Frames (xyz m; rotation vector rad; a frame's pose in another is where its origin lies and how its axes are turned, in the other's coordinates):
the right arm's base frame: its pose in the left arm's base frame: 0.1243 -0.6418 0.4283 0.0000 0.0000 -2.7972
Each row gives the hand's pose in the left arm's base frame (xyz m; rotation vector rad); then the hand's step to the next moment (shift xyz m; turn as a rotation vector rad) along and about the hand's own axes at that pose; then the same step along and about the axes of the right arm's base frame.
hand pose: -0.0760 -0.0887 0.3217 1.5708 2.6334 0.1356
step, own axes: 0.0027 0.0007 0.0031 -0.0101 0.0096 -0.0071
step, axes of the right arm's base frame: -0.0006 -0.0028 -0.0030 -0.0101 0.0085 0.0083
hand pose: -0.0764 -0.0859 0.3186 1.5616 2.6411 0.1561
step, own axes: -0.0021 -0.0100 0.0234 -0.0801 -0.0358 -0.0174
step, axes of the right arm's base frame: 0.0066 0.0034 -0.0244 0.0246 0.0849 0.0135
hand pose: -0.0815 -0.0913 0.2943 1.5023 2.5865 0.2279
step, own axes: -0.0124 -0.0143 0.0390 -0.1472 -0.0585 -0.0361
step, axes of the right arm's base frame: 0.0037 0.0151 -0.0405 0.0391 0.1547 0.0303
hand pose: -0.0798 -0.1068 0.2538 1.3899 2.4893 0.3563
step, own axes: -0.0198 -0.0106 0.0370 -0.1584 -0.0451 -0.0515
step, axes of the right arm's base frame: -0.0071 0.0230 -0.0359 0.0302 0.1622 0.0505
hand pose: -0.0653 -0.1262 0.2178 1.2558 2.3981 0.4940
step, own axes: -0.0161 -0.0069 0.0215 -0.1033 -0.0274 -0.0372
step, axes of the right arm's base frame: -0.0085 0.0183 -0.0190 0.0198 0.1051 0.0370
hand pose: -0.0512 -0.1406 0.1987 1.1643 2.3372 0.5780
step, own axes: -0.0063 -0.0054 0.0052 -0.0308 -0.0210 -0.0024
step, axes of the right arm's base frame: -0.0003 0.0079 -0.0058 0.0107 0.0357 -0.0031
